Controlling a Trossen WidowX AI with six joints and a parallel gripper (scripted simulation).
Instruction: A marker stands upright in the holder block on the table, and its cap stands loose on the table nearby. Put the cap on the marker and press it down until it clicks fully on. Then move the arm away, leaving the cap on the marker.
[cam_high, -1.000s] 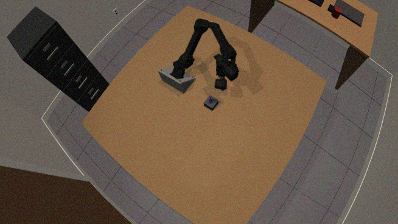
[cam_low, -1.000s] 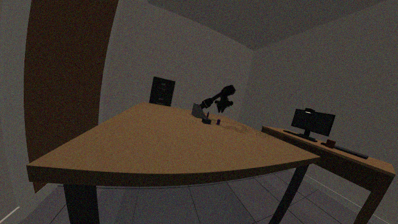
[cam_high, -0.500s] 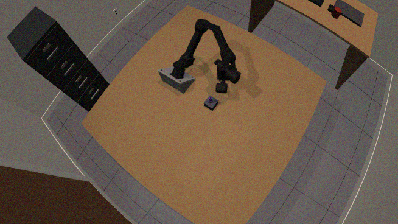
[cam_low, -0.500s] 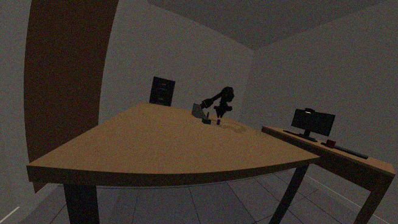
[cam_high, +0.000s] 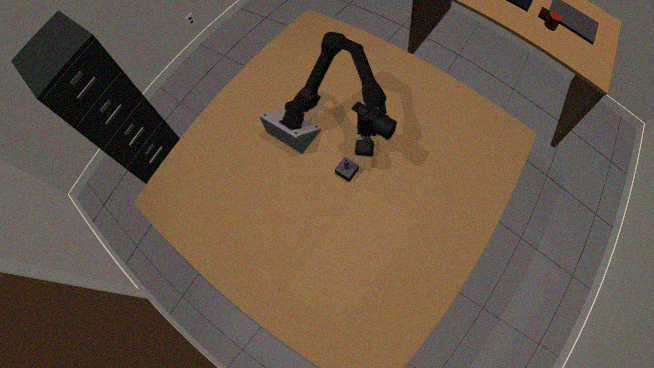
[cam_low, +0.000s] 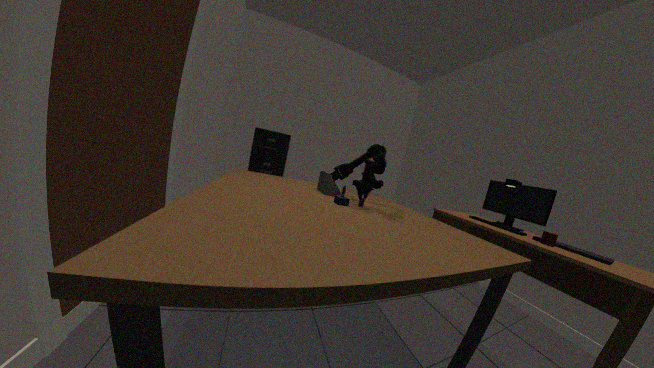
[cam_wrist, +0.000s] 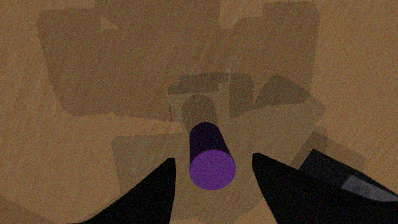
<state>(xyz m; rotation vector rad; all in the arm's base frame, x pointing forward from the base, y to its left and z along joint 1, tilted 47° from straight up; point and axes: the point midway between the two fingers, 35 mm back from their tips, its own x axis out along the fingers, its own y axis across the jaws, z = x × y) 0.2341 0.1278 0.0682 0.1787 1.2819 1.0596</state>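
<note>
The holder block is 12 cm to the right of my gripper tip, 2 cm below it and 1 cm ahead of it.
</note>
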